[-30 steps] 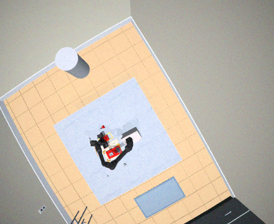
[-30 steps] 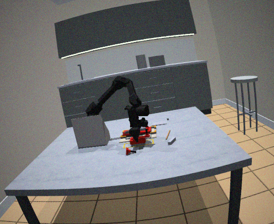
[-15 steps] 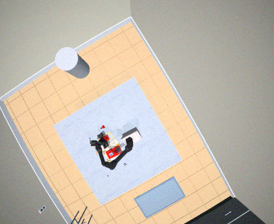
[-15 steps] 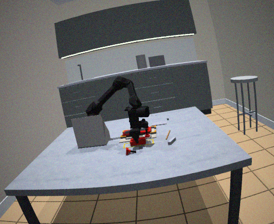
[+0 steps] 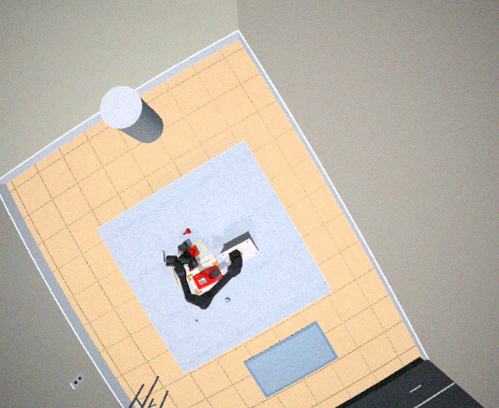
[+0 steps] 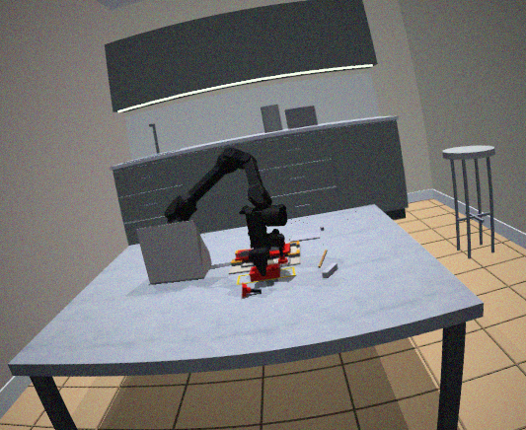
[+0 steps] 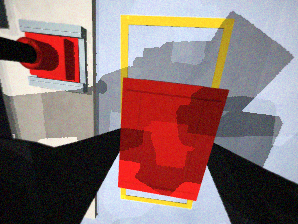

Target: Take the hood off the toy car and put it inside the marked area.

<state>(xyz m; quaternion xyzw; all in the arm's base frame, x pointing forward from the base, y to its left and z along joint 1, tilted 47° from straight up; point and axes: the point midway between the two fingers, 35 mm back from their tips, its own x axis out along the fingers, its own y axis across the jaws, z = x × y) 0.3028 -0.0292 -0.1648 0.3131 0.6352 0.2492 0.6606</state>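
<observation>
Now: gripper tip right at the red hood. Also, from my gripper tip: orange stick: 200 mm ahead, 70 mm to the left, 10 mm below.
</observation>
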